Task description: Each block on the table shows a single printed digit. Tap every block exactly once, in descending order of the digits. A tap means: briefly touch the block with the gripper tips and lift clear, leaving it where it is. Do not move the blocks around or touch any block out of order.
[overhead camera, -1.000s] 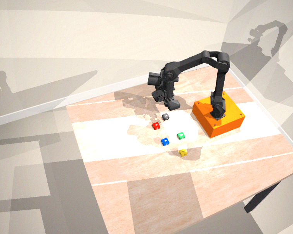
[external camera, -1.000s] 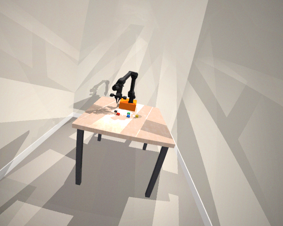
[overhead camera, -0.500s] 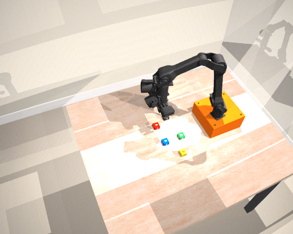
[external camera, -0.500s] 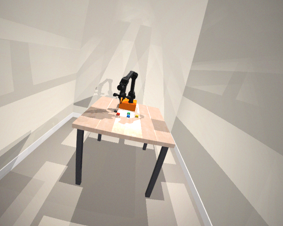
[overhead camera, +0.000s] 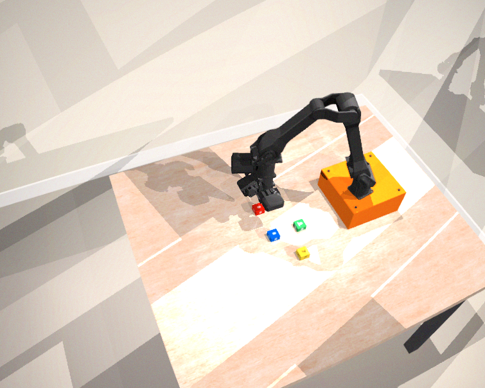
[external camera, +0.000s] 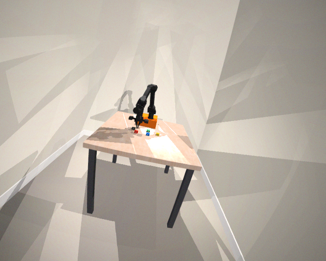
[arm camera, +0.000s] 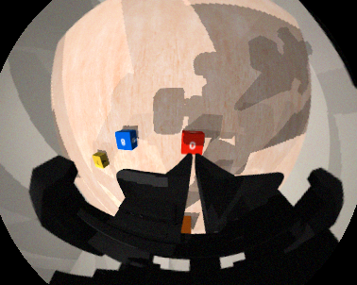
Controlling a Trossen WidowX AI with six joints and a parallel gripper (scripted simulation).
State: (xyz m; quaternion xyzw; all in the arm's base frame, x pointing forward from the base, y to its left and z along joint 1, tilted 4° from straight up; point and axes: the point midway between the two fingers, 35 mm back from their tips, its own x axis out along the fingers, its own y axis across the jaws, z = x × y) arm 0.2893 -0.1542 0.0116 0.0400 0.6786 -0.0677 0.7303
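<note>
My gripper tip is 30 mm above the red block and 10 mm short of it. From my gripper tip the other things lie so: blue block (110 mm to the left, 30 mm below, 20 mm ahead); then dark grey block (80 mm behind, 30 mm to the right, 30 mm below); then green block (120 mm to the left, 70 mm behind, 30 mm below).
</note>
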